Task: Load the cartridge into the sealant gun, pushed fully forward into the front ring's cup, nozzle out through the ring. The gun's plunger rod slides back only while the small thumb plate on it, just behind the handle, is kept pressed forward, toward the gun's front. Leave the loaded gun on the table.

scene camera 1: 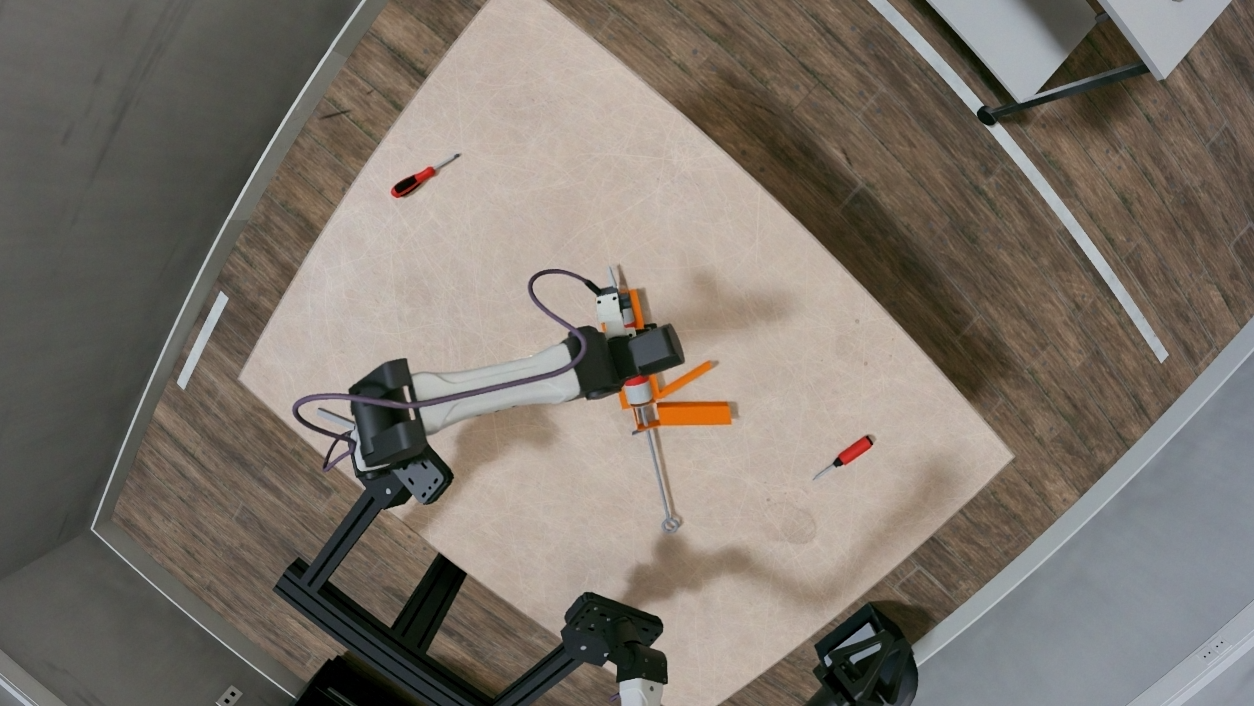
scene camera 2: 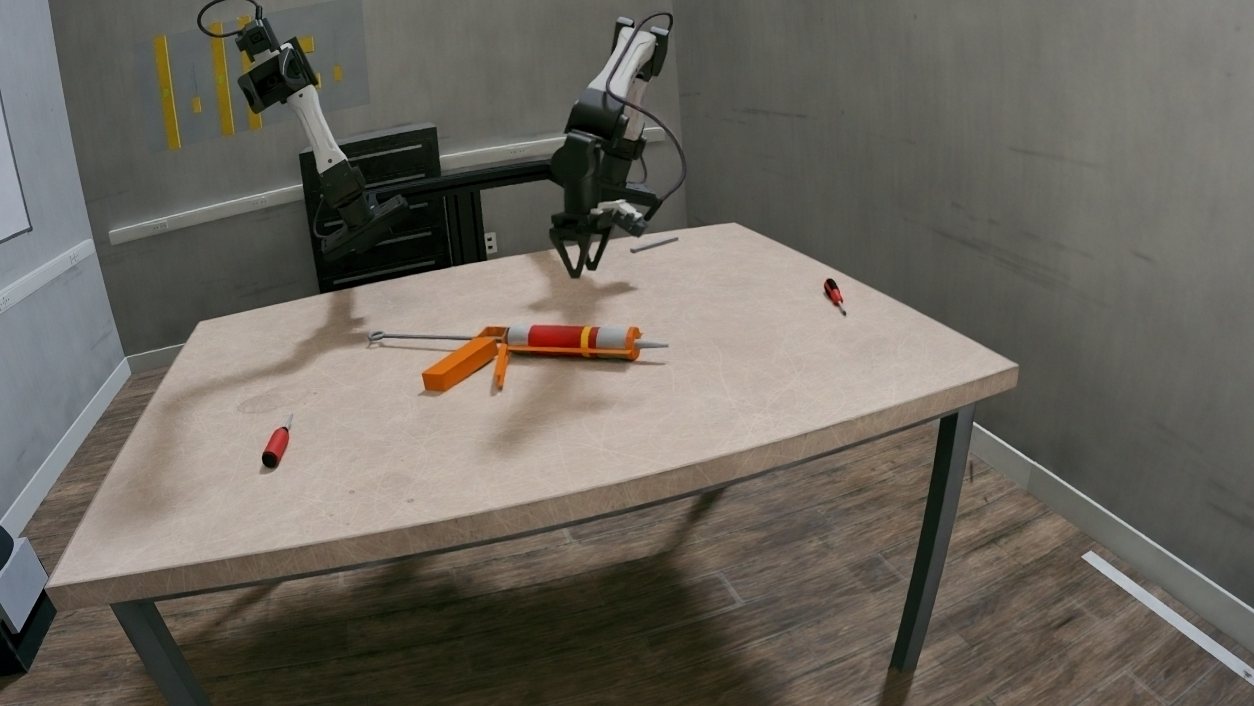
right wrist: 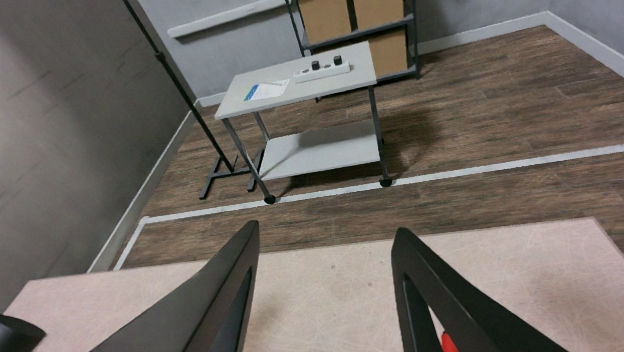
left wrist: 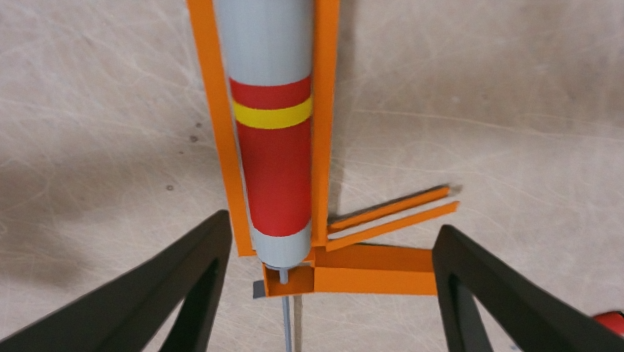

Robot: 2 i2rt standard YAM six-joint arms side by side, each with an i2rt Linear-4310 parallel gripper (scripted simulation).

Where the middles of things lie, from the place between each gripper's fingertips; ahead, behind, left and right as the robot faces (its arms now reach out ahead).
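Scene:
The cartridge (scene camera 2: 588, 337) has my left gripper (scene camera 2: 584, 273) 3 cm past it and 13 cm above it at the moment. Counting from my left hand, there's the red screwdriver (scene camera 2: 280, 438), 10 cm ahead, 52 cm to the right and 14 cm below, and the orange sealant gun (scene camera 2: 452, 369), 10 cm behind, 17 cm to the right and 14 cm below. Going by its middle, the orange sealant gun is nearer to my left gripper than to my right hand.
From my right hand (scene camera 1: 899, 638), the red screwdriver is 8 cm ahead, 7 cm to the right and 52 cm below. The orange sealant gun is 12 cm behind that right hand, 28 cm to the left of it and 51 cm below it, while the cartridge is 5 cm behind the same hand, 45 cm to the left of it and 50 cm below it. By its middle, the cartridge is nearer to my left gripper than to my right hand.

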